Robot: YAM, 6 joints.
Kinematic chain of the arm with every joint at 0, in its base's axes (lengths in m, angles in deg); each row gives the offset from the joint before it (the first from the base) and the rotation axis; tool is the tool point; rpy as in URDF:
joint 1: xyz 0 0 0.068 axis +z
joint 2: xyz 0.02 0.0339 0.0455 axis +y
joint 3: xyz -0.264 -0.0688 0 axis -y
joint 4: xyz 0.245 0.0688 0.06 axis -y
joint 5: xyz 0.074 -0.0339 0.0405 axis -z
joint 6: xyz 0.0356 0 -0.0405 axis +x
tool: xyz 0 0 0 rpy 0 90 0
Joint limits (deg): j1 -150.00..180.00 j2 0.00..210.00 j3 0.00..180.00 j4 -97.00..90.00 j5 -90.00..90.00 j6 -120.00..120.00
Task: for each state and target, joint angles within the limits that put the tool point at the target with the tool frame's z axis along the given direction. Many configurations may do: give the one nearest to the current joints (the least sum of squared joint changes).
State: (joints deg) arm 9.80 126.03 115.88 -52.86 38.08 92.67
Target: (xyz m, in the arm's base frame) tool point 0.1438 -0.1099 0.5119 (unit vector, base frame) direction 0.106 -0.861 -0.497
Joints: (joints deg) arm -29.51 78.26 120.43 -86.08 44.21 92.67
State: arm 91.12 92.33 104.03 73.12 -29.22 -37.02
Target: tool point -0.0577 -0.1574 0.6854 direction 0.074 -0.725 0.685
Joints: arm 65.37 65.81 143.55 54.79 21.68 -37.02
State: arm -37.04 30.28 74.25 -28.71 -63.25 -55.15
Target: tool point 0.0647 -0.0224 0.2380 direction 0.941 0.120 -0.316
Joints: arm -40.53 8.34 25.69 -43.73 -44.65 -55.15
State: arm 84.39 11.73 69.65 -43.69 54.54 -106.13
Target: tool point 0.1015 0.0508 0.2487 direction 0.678 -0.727 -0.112
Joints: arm 44.74 56.98 40.78 -88.86 83.34 -106.13
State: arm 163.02 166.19 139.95 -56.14 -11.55 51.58
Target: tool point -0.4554 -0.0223 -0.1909 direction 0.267 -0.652 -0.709
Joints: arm 179.89 201.61 161.30 -70.42 -40.68 51.58
